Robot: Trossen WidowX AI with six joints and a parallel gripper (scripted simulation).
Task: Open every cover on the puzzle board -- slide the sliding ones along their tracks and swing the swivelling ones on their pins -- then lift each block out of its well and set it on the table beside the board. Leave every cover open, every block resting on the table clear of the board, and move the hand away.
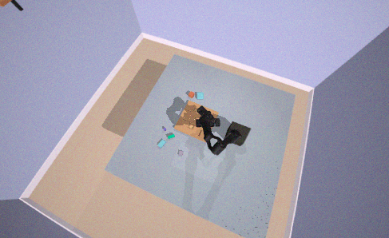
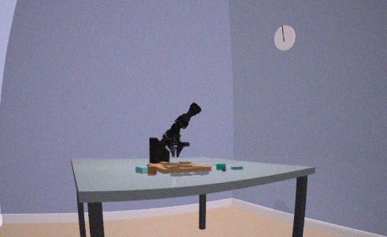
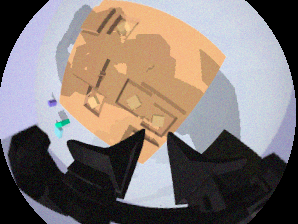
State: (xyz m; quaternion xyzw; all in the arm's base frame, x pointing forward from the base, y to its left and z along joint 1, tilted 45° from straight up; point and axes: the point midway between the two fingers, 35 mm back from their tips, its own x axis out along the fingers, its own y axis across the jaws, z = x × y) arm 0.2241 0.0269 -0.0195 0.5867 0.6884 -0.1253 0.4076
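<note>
Now: the grey block 280 mm to the left of my gripper tip, 120 mm ahead of it and 60 mm below it. Round my gripper tip: small purple block: 330 mm ahead, 140 mm to the left, 50 mm below; green block: 250 mm ahead, 180 mm to the left, 50 mm below; orange block: 250 mm to the right, 240 mm ahead, 40 mm below.
</note>
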